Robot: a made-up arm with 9 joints. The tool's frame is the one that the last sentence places.
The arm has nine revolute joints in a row. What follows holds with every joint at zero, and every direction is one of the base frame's. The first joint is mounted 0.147 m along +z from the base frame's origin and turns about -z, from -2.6 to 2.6 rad. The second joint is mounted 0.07 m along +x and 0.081 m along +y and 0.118 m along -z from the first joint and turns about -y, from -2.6 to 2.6 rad. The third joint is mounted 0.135 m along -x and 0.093 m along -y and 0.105 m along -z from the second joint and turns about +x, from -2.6 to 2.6 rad. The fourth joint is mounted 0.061 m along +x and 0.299 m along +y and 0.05 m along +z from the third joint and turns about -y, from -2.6 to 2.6 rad. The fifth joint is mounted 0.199 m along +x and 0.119 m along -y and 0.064 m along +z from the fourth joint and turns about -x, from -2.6 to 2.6 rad. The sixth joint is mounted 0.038 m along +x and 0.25 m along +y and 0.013 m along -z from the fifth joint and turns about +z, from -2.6 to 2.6 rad. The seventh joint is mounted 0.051 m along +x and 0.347 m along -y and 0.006 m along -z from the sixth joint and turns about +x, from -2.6 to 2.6 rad. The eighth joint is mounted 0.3 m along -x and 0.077 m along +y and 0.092 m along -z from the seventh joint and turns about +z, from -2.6 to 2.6 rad. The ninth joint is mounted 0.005 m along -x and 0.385 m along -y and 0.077 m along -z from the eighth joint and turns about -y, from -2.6 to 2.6 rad. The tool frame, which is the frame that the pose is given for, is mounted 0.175 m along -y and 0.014 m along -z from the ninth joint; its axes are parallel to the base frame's.
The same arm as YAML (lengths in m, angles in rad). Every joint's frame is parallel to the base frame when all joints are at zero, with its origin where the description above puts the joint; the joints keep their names.
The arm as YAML. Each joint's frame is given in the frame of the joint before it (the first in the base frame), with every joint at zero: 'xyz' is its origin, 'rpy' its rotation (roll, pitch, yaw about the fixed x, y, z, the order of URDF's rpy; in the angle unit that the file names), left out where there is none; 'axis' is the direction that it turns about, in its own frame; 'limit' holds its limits. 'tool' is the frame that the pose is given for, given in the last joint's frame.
units:
  length: m
  angle: rad
joints:
  - name: joint 1
    type: revolute
    origin:
      xyz: [0.0, 0.0, 0.147]
    axis: [0.0, 0.0, -1.0]
    limit:
      lower: -2.6
      upper: 2.6
  - name: joint 2
    type: revolute
    origin:
      xyz: [0.07, 0.081, -0.118]
    axis: [0.0, -1.0, 0.0]
    limit:
      lower: -2.6
      upper: 2.6
  - name: joint 3
    type: revolute
    origin:
      xyz: [-0.135, -0.093, -0.105]
    axis: [1.0, 0.0, 0.0]
    limit:
      lower: -2.6
      upper: 2.6
  - name: joint 4
    type: revolute
    origin:
      xyz: [0.061, 0.299, 0.05]
    axis: [0.0, -1.0, 0.0]
    limit:
      lower: -2.6
      upper: 2.6
  - name: joint 5
    type: revolute
    origin:
      xyz: [0.199, -0.119, 0.064]
    axis: [-1.0, 0.0, 0.0]
    limit:
      lower: -2.6
      upper: 2.6
  - name: joint 6
    type: revolute
    origin:
      xyz: [0.038, 0.25, -0.013]
    axis: [0.0, 0.0, 1.0]
    limit:
      lower: -2.6
      upper: 2.6
  - name: joint 7
    type: revolute
    origin:
      xyz: [0.051, -0.347, -0.006]
    axis: [1.0, 0.0, 0.0]
    limit:
      lower: -2.6
      upper: 2.6
  - name: joint 8
    type: revolute
    origin:
      xyz: [-0.3, 0.077, -0.092]
    axis: [0.0, 0.0, 1.0]
    limit:
      lower: -2.6
      upper: 2.6
  - name: joint 9
    type: revolute
    origin:
      xyz: [-0.005, -0.385, -0.077]
    axis: [0.0, -1.0, 0.0]
    limit:
      lower: -2.6
      upper: 2.6
tool:
  origin:
    xyz: [0.0, -0.175, -0.014]

